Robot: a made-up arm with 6 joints. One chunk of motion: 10 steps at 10 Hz.
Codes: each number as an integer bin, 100 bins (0 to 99) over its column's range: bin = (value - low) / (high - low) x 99, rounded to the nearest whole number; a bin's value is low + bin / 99 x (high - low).
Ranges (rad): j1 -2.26..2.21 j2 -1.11..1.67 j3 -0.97..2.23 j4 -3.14..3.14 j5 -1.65..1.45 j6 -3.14..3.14
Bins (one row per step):
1: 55 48 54 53 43 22
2: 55 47 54 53 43 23
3: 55 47 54 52 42 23
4: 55 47 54 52 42 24
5: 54 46 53 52 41 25
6: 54 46 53 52 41 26
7: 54 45 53 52 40 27
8: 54 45 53 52 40 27
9: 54 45 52 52 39 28
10: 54 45 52 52 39 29
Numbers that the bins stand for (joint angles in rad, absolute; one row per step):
1: 0.2233 0.2379 0.7755 0.2220 -0.3035 -1.7444
2: 0.2233 0.2098 0.7755 0.2220 -0.3035 -1.6810
3: 0.2233 0.2098 0.7755 0.1586 -0.3348 -1.6810
4: 0.2233 0.2098 0.7755 0.1586 -0.3348 -1.6176
5: 0.1782 0.1817 0.7431 0.1586 -0.3662 -1.5541
6: 0.1782 0.1817 0.7431 0.1586 -0.3662 -1.4907
7: 0.1782 0.1536 0.7431 0.1586 -0.3975 -1.4273
8: 0.1782 0.1536 0.7431 0.1586 -0.3975 -1.4273
9: 0.1782 0.1536 0.7108 0.1586 -0.4288 -1.3638
10: 0.1782 0.1536 0.7108 0.1586 -0.4288 -1.3004

